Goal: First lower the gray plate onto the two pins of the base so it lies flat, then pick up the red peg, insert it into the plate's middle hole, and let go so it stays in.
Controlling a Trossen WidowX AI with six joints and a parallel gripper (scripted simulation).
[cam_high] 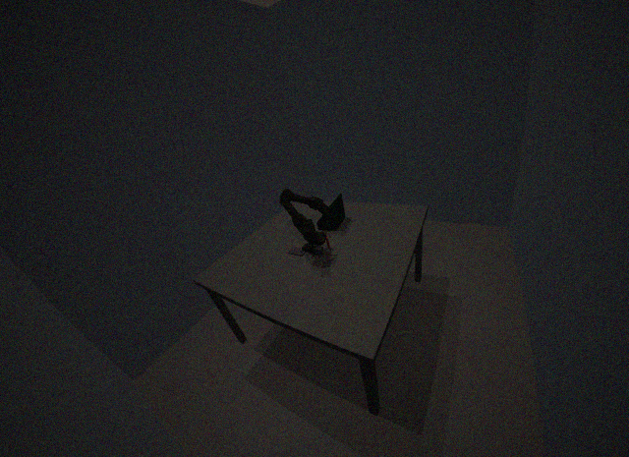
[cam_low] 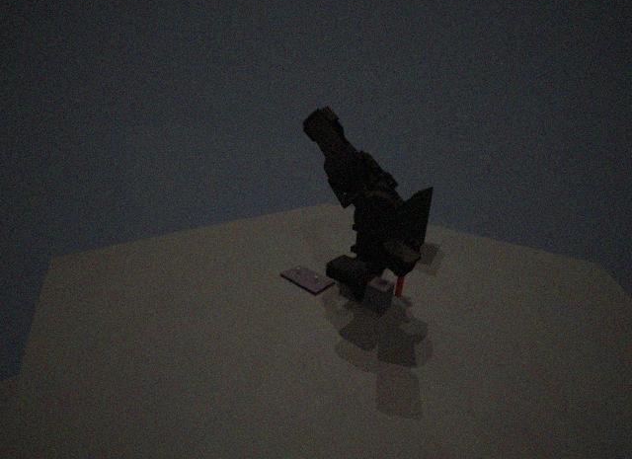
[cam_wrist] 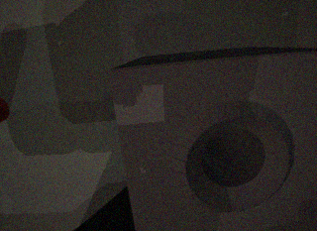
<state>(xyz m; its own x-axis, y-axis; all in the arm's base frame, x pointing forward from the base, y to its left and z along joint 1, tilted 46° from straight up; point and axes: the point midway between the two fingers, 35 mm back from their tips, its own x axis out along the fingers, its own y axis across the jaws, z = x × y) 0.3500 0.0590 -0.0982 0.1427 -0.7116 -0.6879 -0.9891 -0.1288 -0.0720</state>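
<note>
Now: the base 16 cm to the right of my gripper tip and 2 cm below it. From my gripper tip the other things lie so: red peg 10 cm behind, 2 cm to the left, 1 cm above; then gray plate 3 cm above.
</note>
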